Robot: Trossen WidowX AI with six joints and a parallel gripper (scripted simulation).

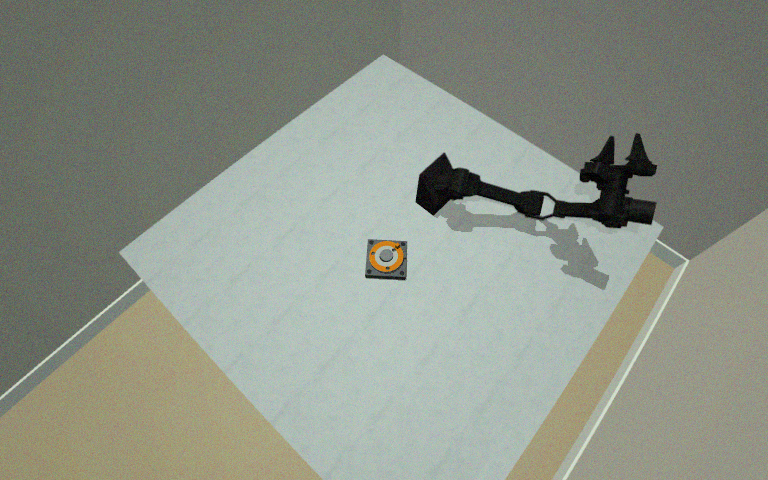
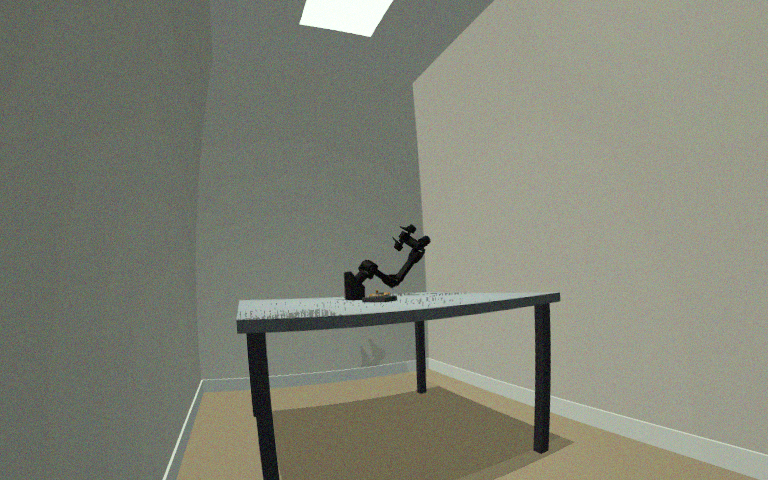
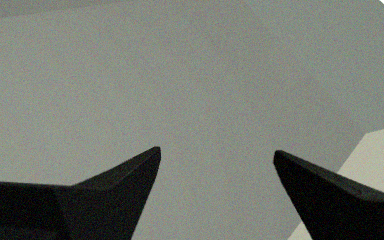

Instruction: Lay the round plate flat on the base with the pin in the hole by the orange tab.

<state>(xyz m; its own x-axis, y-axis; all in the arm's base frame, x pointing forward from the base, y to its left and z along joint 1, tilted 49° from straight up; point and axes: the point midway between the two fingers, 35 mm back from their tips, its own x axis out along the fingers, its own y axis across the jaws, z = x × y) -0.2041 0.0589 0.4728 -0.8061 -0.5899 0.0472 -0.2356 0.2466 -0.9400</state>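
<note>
The square base is 480 mm ahead of my gripper tip, 390 mm to the right of it and 390 mm below it.
</note>
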